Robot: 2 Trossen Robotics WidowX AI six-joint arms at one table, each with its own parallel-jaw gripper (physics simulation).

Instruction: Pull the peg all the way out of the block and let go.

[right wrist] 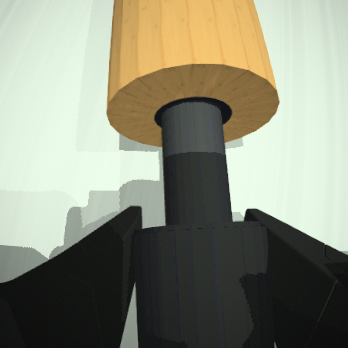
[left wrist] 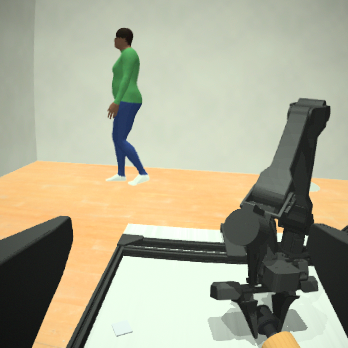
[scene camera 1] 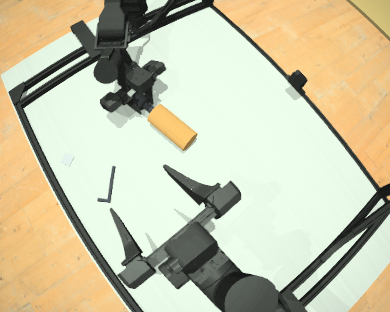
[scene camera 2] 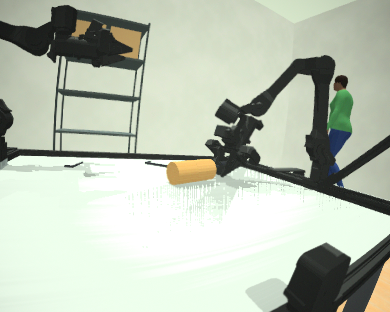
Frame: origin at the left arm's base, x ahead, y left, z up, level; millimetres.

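Seen in the pictures: left gripper, between the fingertips: [left wrist: 194,233] [scene camera 1: 137,187] [scene camera 2: 128,54]; right gripper, between the fingertips: [right wrist: 193,218] [left wrist: 266,336] [scene camera 1: 146,109] [scene camera 2: 216,174]; right arm's base, origin of its link: [left wrist: 290,247] [scene camera 1: 134,22] [scene camera 2: 317,181].
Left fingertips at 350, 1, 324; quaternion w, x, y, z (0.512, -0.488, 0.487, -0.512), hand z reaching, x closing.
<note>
A point is followed by its place in that frame, as x, y, z.
The wooden cylindrical block [scene camera 1: 172,127] @(489, -178, 37) [scene camera 2: 192,171] @(482, -216, 18) [left wrist: 281,341] @(540, -172, 39) [right wrist: 192,40] @(552, -181, 41) lies on its side on the table. The dark peg [scene camera 1: 148,106] @(580, -173, 23) [right wrist: 197,187] @(585, -175, 24) sticks out of the hole in one end of the block, with part of its shaft and its thicker head outside; how much is inside is hidden. My right gripper [scene camera 1: 142,104] @(591, -173, -5) [scene camera 2: 221,167] @(591, -173, -5) [right wrist: 193,218] @(591, -173, -5) is shut on the peg's head, one finger on each side. My left gripper [scene camera 1: 138,188] @(350, 0, 324) [left wrist: 194,233] @(350, 0, 324) is wide open and empty, held above the table and away from the block.
A dark L-shaped key [scene camera 1: 111,185] [scene camera 2: 74,164] and a small pale square [scene camera 1: 67,159] @(623, 79, -16) [left wrist: 122,328] @(620, 77, -16) lie on the table. A black frame [scene camera 1: 55,172] @(612, 132, -6) runs along the table edges, with a small black camera [scene camera 1: 298,80] @(381, -567, 26) on it. A person and a shelf unit [scene camera 2: 98,95] stand beyond.
</note>
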